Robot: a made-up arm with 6 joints. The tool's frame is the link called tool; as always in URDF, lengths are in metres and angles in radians. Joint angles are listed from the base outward.
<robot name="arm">
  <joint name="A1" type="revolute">
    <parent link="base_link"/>
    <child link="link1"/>
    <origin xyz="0 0 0.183"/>
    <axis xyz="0 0 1"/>
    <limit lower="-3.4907" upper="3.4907"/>
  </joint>
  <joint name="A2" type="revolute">
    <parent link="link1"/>
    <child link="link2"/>
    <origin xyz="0 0 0" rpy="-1.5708 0 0"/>
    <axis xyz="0 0 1"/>
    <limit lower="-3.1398" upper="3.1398"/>
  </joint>
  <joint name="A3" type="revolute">
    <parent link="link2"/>
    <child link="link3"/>
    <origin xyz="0 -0.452 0" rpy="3.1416 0 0"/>
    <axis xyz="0 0 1"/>
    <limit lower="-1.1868" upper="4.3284"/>
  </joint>
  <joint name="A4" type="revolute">
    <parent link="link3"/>
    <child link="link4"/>
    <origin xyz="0 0 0" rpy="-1.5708 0 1.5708"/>
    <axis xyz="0 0 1"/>
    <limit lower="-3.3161" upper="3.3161"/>
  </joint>
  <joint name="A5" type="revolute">
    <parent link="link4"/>
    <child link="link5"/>
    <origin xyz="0 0 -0.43" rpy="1.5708 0 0"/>
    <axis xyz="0 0 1"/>
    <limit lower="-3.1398" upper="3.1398"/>
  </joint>
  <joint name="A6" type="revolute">
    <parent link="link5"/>
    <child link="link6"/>
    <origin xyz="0 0 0.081" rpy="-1.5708 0 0"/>
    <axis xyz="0 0 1"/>
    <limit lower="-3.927" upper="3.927"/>
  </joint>
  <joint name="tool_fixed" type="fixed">
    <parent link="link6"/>
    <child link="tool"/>
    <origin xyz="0 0 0" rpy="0 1.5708 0"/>
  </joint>
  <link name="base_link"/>
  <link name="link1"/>
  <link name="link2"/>
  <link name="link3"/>
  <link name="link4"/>
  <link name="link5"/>
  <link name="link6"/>
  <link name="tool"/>
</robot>
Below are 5 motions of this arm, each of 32 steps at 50 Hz.
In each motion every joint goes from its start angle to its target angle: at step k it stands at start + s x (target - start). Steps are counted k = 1, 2, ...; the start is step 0. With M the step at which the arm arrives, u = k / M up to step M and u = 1 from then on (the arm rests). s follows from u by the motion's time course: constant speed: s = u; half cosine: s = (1 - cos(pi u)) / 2; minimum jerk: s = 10 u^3 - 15 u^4 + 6 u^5.
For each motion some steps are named. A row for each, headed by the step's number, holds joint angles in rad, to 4 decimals.
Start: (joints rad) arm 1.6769 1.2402 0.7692 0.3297 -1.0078 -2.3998
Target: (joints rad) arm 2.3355 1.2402 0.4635 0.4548 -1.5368 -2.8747
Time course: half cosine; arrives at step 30
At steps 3, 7, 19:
3: 1.6930 1.2402 0.7617 0.3328 -1.0207 -2.4114
7: 1.7615 1.2402 0.7299 0.3458 -1.0757 -2.4608
19: 2.1401 1.2402 0.5542 0.4177 -1.3799 -2.7338

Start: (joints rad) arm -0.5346 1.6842 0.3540 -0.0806 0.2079 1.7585
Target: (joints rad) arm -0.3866 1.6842 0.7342 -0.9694 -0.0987 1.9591
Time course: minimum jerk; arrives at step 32
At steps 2, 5, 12, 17, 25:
2: -0.5343 1.6842 0.3548 -0.0826 0.2072 1.7589
5: -0.5302 1.6842 0.3653 -0.1071 0.1988 1.7645
12: -0.4939 1.6842 0.4586 -0.3252 0.1235 1.8137
17: -0.4520 1.6842 0.5663 -0.5769 0.0367 1.8705
25: -0.3975 1.6842 0.7063 -0.9042 -0.0762 1.9444

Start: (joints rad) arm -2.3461 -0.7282 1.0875 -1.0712 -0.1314 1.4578
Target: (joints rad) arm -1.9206 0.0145 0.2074 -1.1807 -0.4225 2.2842
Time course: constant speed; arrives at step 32
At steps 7, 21, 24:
7: -2.2530 -0.5657 0.8950 -1.0952 -0.1951 1.6386
21: -2.0669 -0.2408 0.5099 -1.1431 -0.3224 2.0001
24: -2.0270 -0.1712 0.4274 -1.1533 -0.3497 2.0776

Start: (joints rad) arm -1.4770 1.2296 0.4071 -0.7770 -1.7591 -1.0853
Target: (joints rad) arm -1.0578 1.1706 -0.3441 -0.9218 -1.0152 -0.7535
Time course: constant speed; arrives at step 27
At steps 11, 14, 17, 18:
11: -1.3062 1.2056 0.1011 -0.8360 -1.4560 -0.9501
14: -1.2596 1.1990 0.0176 -0.8521 -1.3734 -0.9133
17: -1.2131 1.1925 -0.0659 -0.8682 -1.2907 -0.8764
18: -1.1975 1.1903 -0.0937 -0.8735 -1.2632 -0.8641

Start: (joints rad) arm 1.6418 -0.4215 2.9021 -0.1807 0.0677 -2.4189
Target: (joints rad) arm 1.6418 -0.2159 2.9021 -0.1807 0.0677 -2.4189
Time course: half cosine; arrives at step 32
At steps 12, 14, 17, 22, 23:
12: 1.6418 -0.3580 2.9021 -0.1807 0.0677 -2.4189
14: 1.6418 -0.3388 2.9021 -0.1807 0.0677 -2.4189
17: 1.6418 -0.3086 2.9021 -0.1807 0.0677 -2.4189
22: 1.6418 -0.2616 2.9021 -0.1807 0.0677 -2.4189
23: 1.6418 -0.2535 2.9021 -0.1807 0.0677 -2.4189

